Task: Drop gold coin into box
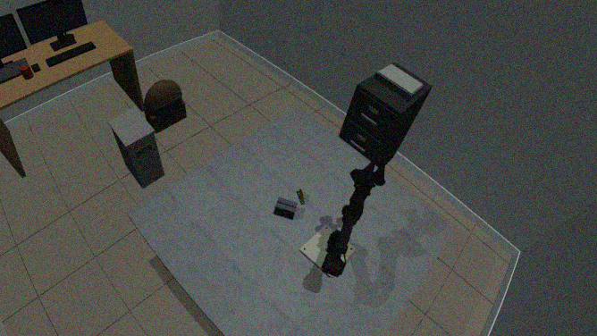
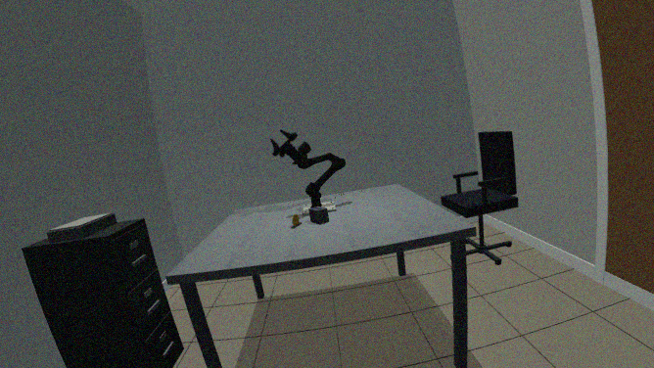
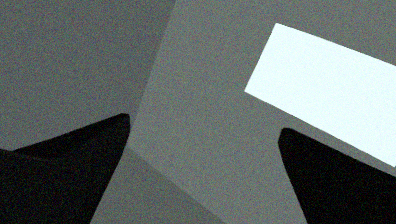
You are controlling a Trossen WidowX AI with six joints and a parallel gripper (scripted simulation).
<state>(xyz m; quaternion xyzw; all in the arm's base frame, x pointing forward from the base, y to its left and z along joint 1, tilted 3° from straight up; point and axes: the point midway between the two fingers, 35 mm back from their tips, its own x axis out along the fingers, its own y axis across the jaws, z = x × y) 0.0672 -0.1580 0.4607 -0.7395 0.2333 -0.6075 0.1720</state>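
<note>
Right now the gold coin is 480 mm below my gripper tip, 250 mm ahead of it and 100 mm to the left of it.
</note>
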